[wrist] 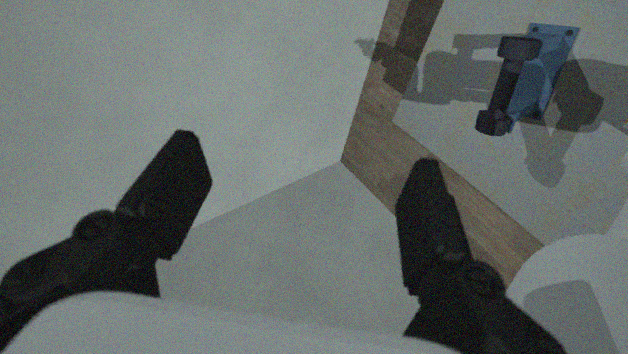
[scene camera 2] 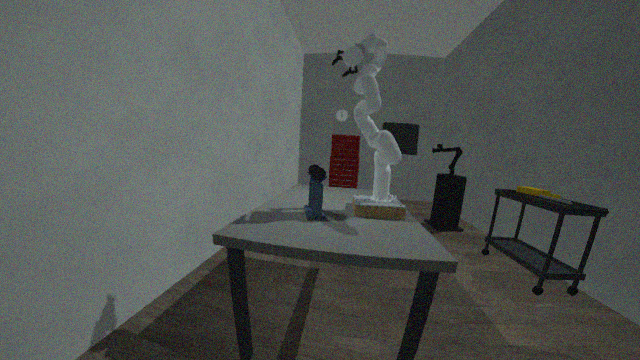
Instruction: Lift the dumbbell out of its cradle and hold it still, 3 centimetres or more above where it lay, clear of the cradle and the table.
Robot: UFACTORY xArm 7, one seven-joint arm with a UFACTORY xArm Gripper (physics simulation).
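Seen in the pictures: gripper, fingertip midpoint: (wrist: pixel 303 169) (scene camera 2: pixel 337 70); arm's base at its link origin: (scene camera 2: pixel 380 200).
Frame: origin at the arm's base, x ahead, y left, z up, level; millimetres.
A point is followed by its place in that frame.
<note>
A dark dumbbell (scene camera 2: pixel 317 173) @(x 376, y 203, z 163 mm) (wrist: pixel 506 87) @(x 381, y 99, z 177 mm) lies in the top of its blue cradle (scene camera 2: pixel 315 200) @(x 379, y 201, z 29 mm) (wrist: pixel 534 82) @(x 379, y 128, z -58 mm), which stands on the grey table (scene camera 2: pixel 280 237) @(x 492, y 434, z -66 mm) (wrist: pixel 480 160) @(x 386, y 409, z -66 mm). In the wrist view the dumbbell and cradle are at the upper right, beyond the right fingertip. My gripper (scene camera 2: pixel 345 63) @(x 304, y -8, z 747 mm) (wrist: pixel 303 169) @(x 304, y -8, z 747 mm) is open and empty. It is high above the table and well above the dumbbell, with its black fingers wide apart. The cradle's lower side is partly hidden behind the dumbbell in the wrist view.
The arm's base stands on a wooden block (scene camera 2: pixel 380 211) @(x 32, y 135, z -28 mm) to the right of the cradle in the scene view. A pale wall (scene camera 2: pixel 150 125) runs along the table's left side. A dark cart (scene camera 2: pixel 585 208) and a black pedestal (scene camera 2: pixel 447 202) stand to the right.
</note>
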